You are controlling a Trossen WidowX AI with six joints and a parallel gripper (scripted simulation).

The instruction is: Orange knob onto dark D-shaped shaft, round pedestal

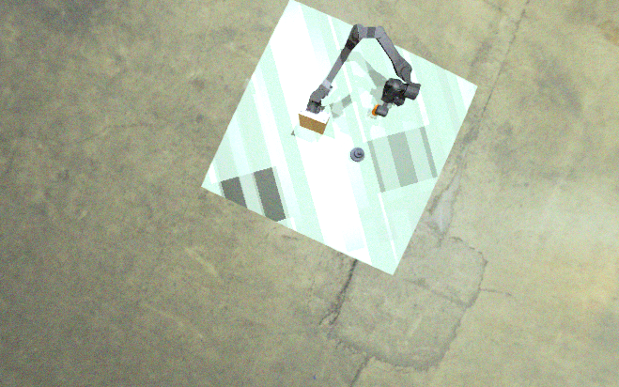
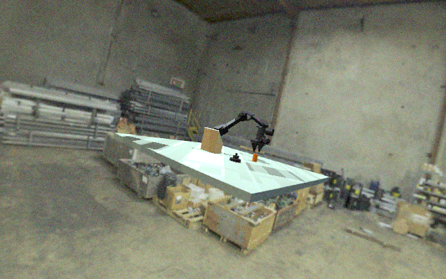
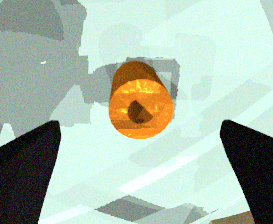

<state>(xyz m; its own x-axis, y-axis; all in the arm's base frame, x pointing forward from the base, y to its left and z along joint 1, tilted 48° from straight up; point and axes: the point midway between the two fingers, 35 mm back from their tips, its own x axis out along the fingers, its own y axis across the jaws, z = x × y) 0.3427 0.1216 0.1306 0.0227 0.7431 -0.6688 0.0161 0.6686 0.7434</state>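
The orange knob lies 50 mm below my gripper tip. The rest, counted from my gripper tip: round pedestal (280 mm to the right, 50 mm below, 20 mm behind).
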